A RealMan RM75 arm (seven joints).
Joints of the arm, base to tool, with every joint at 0 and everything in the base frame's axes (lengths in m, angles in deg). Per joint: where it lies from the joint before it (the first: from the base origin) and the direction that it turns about. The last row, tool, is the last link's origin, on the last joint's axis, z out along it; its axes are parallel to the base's.
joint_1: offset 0.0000 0.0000 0.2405 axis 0 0 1
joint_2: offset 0.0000 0.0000 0.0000 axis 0 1 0
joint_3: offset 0.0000 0.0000 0.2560 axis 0 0 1
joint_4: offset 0.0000 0.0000 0.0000 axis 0 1 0
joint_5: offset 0.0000 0.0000 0.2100 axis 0 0 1
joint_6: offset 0.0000 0.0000 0.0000 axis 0 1 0
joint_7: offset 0.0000 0.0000 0.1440 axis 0 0 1
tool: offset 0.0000 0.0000 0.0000
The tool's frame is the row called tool.
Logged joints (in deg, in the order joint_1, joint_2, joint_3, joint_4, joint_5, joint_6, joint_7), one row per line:
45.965 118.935 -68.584 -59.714 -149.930 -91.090 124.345
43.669 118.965 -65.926 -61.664 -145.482 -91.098 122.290
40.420 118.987 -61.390 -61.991 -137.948 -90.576 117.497
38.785 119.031 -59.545 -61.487 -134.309 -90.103 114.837
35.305 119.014 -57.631 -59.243 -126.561 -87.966 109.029
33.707 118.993 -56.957 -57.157 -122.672 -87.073 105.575
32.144 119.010 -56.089 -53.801 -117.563 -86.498 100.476
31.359 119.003 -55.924 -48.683 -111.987 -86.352 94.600
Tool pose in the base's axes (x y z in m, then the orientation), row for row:
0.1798 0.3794 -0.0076 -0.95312 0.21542 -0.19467 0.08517
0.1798 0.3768 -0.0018 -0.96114 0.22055 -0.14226 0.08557
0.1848 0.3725 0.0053 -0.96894 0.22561 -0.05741 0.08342
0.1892 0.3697 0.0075 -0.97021 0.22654 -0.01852 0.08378
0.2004 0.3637 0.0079 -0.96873 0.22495 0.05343 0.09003
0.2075 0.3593 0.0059 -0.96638 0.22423 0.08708 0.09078
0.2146 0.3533 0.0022 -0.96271 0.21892 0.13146 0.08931
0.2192 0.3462 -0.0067 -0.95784 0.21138 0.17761 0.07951
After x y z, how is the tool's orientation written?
As a quaternion, x y z w.
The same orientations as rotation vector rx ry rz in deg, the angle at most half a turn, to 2 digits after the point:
-162.84 36.80 -33.26
-164.17 37.67 -24.30
-165.71 38.59 -9.82
-165.90 38.74 -3.17
-165.03 38.32 9.10
-164.56 38.18 14.83
-164.08 37.31 22.41
-164.19 36.24 30.45

